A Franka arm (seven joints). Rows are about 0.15 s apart.
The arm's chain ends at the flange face. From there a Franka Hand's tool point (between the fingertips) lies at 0.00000 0.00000 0.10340 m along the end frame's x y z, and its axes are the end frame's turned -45 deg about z.
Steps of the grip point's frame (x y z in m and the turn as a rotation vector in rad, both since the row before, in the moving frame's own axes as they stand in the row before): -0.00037 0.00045 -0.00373 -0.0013 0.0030 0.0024; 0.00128 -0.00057 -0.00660 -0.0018 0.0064 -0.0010; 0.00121 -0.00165 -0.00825 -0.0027 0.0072 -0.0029; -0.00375 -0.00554 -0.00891 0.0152 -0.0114 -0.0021; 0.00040 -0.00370 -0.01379 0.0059 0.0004 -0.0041
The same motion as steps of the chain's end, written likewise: -0.00026 0.00070 -0.00373 0.0012 0.0030 0.0024; -0.00010 -0.00097 -0.00660 0.0033 0.0058 -0.0010; -0.00103 -0.00169 -0.00825 0.0032 0.0070 -0.0029; -0.00462 -0.00099 -0.00889 0.0027 -0.0188 -0.0021; -0.00193 -0.00244 -0.01379 0.0045 -0.0039 -0.0041
